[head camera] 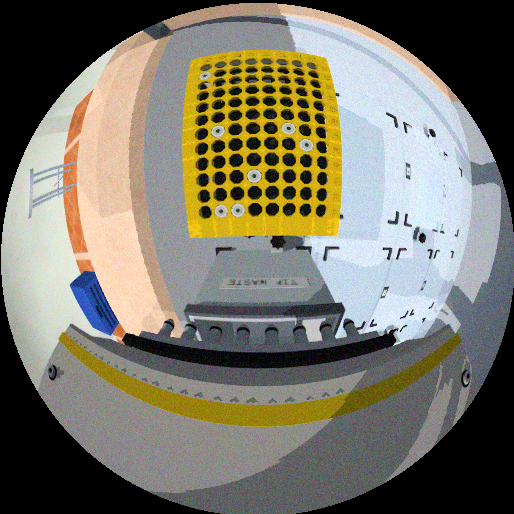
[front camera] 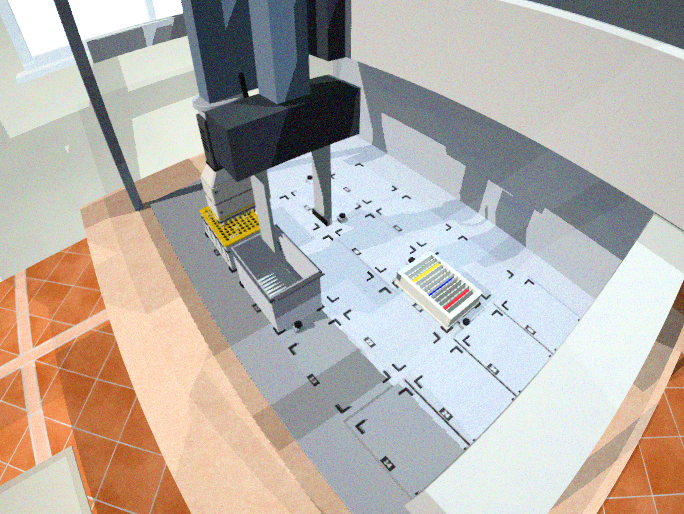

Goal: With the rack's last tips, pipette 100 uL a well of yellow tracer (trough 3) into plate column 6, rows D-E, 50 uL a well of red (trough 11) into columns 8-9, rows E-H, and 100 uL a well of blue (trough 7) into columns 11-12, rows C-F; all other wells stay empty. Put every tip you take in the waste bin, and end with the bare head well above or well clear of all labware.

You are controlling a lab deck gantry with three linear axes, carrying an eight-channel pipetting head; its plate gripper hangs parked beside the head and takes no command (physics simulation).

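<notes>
The white pipetting head (front camera: 225, 193) is low over the far part of the yellow tip rack (front camera: 231, 238) (head camera: 262, 227). In the head view its row of nozzles (head camera: 271, 334) looks bare; the gap to the rack cannot be judged. Several pale tips (head camera: 254, 175) stand scattered among dark empty holes. The plate gripper (front camera: 298, 234) hangs open, its paddles apart. The grey waste bin (front camera: 301, 306) (head camera: 265, 310) stands beside the rack. The trough block (front camera: 423, 302) holds yellow (front camera: 426, 273), blue (front camera: 441, 286) and red (front camera: 456, 299) strips. The well plate cannot be made out.
Low black knobs (front camera: 298, 324) (front camera: 466, 321) stand on the deck near the bin and the trough block. The black gantry block (front camera: 293, 129) hides part of the back deck. A dark post (front camera: 102, 110) rises at the left edge. A blue box (head camera: 94, 302) lies beyond the ledge.
</notes>
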